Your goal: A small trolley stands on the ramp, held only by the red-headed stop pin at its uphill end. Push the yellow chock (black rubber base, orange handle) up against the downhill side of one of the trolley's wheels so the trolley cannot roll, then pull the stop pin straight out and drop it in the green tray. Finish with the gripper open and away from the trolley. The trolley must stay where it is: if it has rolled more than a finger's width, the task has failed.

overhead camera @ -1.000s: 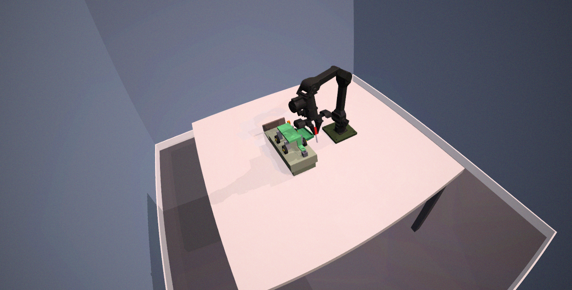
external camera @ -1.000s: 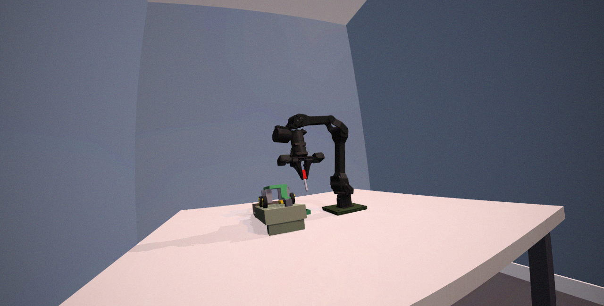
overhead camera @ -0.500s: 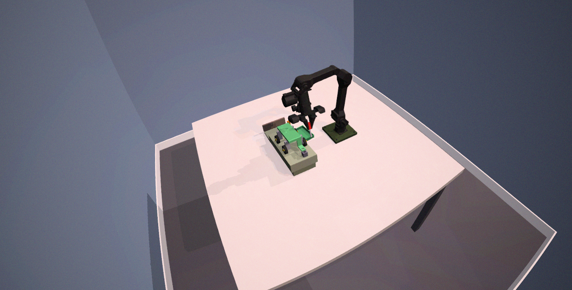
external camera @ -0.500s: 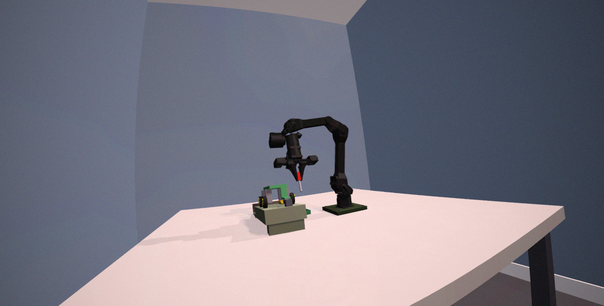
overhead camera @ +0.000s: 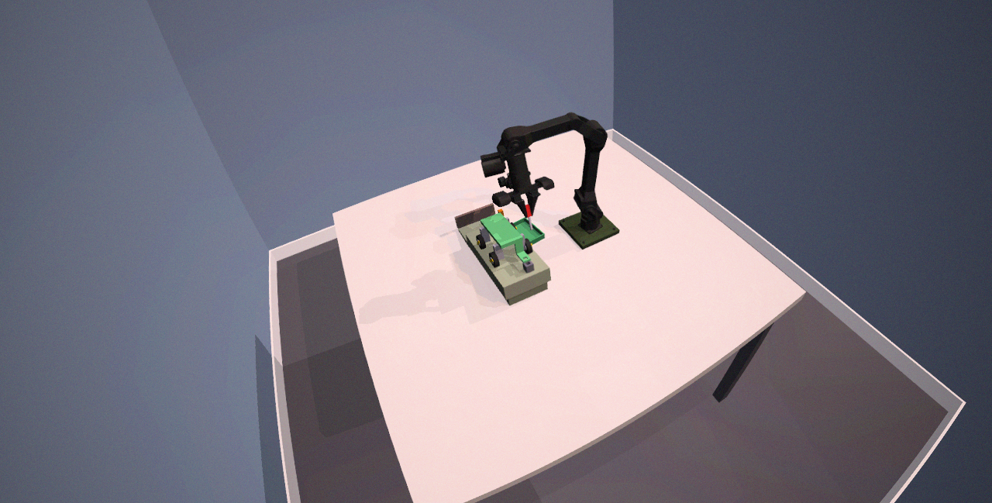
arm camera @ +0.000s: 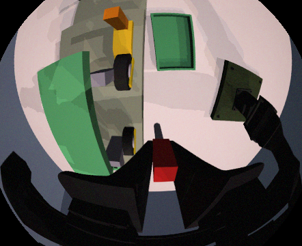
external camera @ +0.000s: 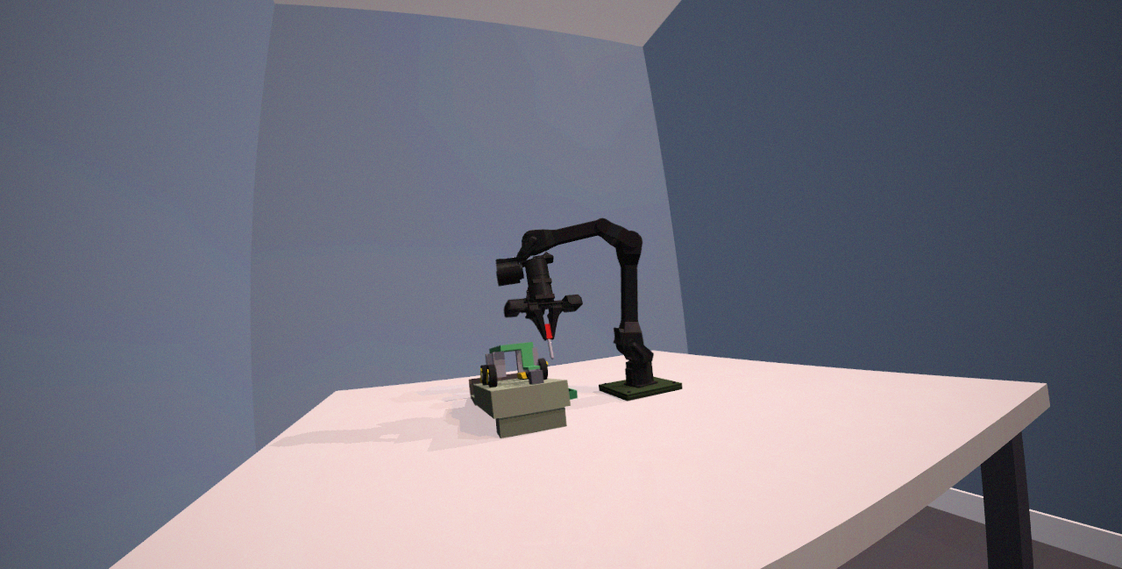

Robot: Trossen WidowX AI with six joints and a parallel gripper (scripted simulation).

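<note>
My gripper tip is 5 cm past the green tray, 9 cm to the left of it and 17 cm above it. The rest, counted from my gripper tip: red-headed stop pin (right at my gripper tip); then green trolley (10 cm ahead, 1 cm to the right, 5 cm below); then yellow chock (3 cm ahead, 10 cm to the right, 8 cm below).
</note>
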